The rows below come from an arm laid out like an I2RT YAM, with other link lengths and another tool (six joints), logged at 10 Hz.
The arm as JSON. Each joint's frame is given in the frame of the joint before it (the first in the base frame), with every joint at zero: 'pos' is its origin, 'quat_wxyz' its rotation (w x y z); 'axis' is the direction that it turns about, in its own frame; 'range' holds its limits. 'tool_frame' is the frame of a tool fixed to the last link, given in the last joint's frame.
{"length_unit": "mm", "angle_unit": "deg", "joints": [
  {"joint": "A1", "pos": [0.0, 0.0, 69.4], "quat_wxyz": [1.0, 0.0, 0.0, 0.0], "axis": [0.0, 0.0, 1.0], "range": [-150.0, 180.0]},
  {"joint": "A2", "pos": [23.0, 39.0, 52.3], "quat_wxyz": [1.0, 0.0, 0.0, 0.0], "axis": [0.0, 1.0, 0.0], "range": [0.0, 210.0]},
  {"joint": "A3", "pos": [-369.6, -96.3, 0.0], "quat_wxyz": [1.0, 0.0, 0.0, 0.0], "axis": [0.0, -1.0, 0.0], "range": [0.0, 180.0]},
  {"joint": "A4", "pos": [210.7, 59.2, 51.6], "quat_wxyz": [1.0, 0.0, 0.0, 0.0], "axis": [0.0, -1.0, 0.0], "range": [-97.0, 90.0]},
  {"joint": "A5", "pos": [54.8, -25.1, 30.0], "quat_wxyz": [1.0, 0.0, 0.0, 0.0], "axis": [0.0, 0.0, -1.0], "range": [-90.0, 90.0]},
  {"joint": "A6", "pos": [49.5, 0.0, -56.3], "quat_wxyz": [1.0, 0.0, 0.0, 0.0], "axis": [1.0, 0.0, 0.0], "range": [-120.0, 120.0]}
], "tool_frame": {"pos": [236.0, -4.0, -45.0], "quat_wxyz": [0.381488, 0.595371, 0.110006, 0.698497]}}
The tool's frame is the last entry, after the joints.
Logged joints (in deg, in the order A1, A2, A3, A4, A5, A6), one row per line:
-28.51 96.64 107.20 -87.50 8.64 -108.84
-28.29 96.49 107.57 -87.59 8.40 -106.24
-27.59 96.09 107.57 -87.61 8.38 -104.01
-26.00 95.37 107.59 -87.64 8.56 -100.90
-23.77 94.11 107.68 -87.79 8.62 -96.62
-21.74 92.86 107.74 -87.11 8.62 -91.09
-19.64 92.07 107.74 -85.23 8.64 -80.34
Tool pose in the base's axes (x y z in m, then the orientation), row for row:
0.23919 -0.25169 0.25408 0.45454 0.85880 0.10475 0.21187
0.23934 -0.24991 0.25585 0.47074 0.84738 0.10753 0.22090
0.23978 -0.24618 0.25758 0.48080 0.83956 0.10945 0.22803
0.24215 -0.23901 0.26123 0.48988 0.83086 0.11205 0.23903
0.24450 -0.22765 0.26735 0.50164 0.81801 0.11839 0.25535
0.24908 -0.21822 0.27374 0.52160 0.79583 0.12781 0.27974
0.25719 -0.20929 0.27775 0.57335 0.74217 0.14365 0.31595
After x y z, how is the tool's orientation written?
As a quaternion, x y z w.
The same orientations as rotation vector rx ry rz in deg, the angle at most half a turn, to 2 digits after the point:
72.34 136.68 16.67
74.56 134.22 17.03
75.87 132.48 17.27
76.86 130.35 17.58
78.04 127.26 18.42
80.14 122.28 19.64
86.51 111.99 21.68

